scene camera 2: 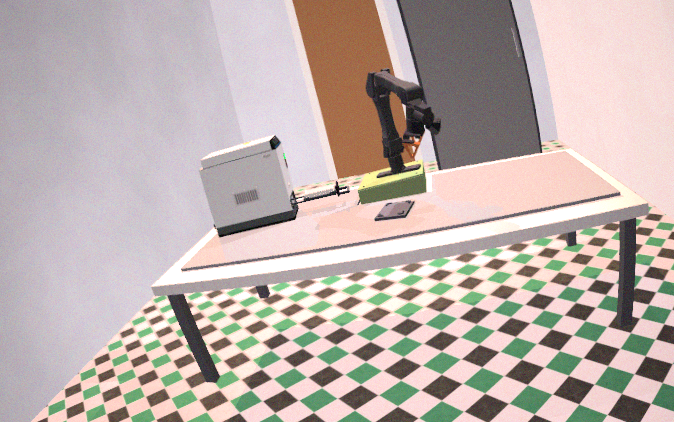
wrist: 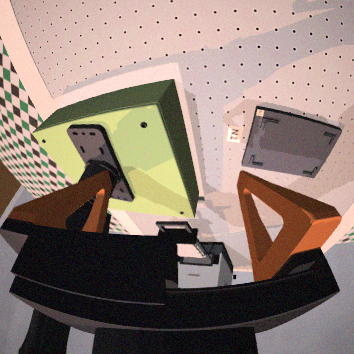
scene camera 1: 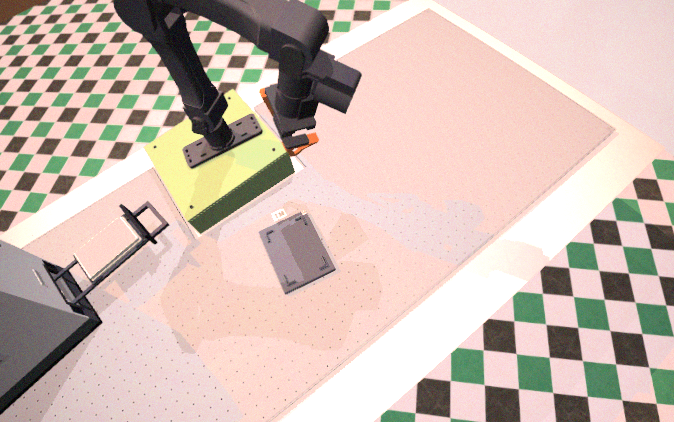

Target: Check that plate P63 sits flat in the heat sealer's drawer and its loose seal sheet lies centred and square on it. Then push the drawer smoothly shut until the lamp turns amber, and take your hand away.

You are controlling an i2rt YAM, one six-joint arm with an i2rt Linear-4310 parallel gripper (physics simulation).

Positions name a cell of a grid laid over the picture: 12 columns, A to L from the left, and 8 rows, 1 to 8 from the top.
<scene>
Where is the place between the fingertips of my gripper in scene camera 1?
F3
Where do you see a dark sealer drawer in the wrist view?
G6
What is my gripper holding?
Nothing.
</scene>
